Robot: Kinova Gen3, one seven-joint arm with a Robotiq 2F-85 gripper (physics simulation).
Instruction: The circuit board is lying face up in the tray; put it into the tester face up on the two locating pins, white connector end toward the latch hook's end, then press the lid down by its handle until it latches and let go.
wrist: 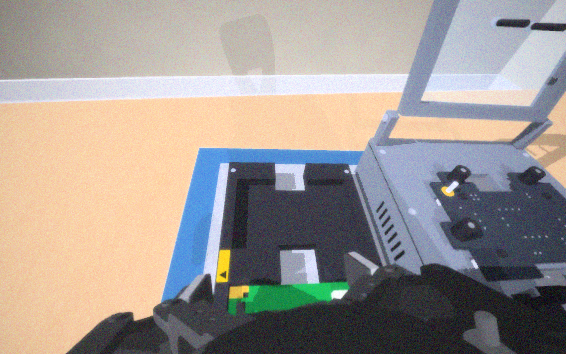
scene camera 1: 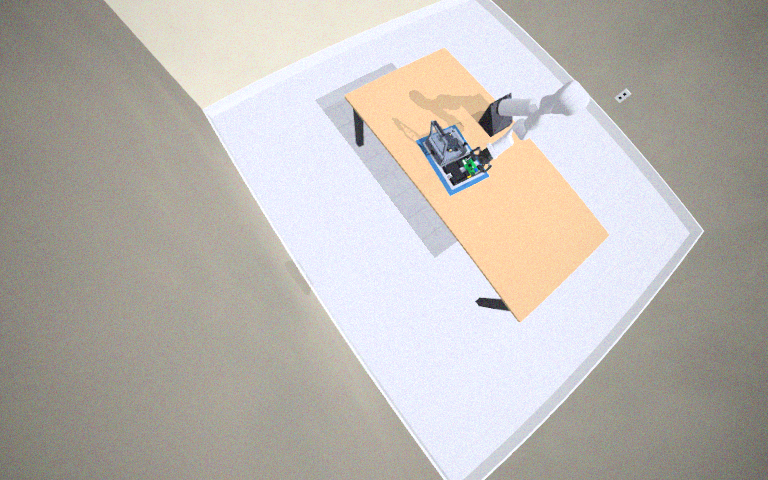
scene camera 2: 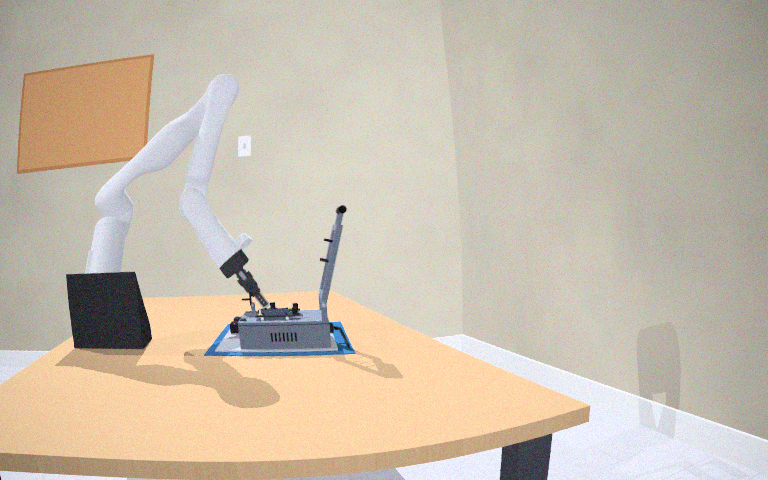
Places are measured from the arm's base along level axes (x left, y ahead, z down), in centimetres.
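Pixels of known places: gripper, fingertip midpoint: (wrist: 280, 278) (scene camera 1: 470, 167) (scene camera 2: 267, 307); arm's base, link origin: (scene camera 1: 503, 107) (scene camera 2: 101, 291).
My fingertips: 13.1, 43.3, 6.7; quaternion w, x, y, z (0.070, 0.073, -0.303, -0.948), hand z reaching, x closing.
For each thing: its top centre in the pictures, then the offset to it from my fingertips, as dx, dy, dz. "spot": a spot on its surface instead. Level surfaces: height alone.
- green circuit board, top centre: (wrist: 309, 337) (scene camera 1: 470, 165) -1.1, -3.4, +2.8
- black tray, surface spot: (wrist: 317, 218) spot: -5.8, +5.2, +3.8
- black handle, top centre: (scene camera 2: 342, 204) -27.3, +11.0, -22.2
- locating pin, top centre: (wrist: 455, 183) -15.2, +2.1, -2.4
- blue mat, surface height: dz +5.3
- wooden table, surface height: dz +5.5
The green circuit board (wrist: 288, 296) (scene camera 1: 471, 167) lies in the black tray (wrist: 317, 218) (scene camera 1: 455, 178). Its white connector (wrist: 338, 294) is at the right end in the wrist view, and most of the board is hidden under my wrist. My gripper (wrist: 280, 278) (scene camera 1: 478, 159) (scene camera 2: 260, 302) is open, with one finger on each side of the board and nothing between them. The grey tester (wrist: 404, 168) (scene camera 1: 443, 145) (scene camera 2: 282, 335) stands beside the tray. Its lid (wrist: 422, 56) (scene camera 2: 331, 259) is raised nearly upright, with the black handle (scene camera 2: 340, 210) at the top. One locating pin (wrist: 451, 187) shows on the tester's top.
Tray and tester sit on a blue mat (wrist: 194, 197) (scene camera 1: 449, 188) (scene camera 2: 220, 345) on the wooden table (scene camera 1: 525, 224) (scene camera 2: 430, 395). The arm's dark base (scene camera 1: 495, 116) stands at the table's edge close to the tray.
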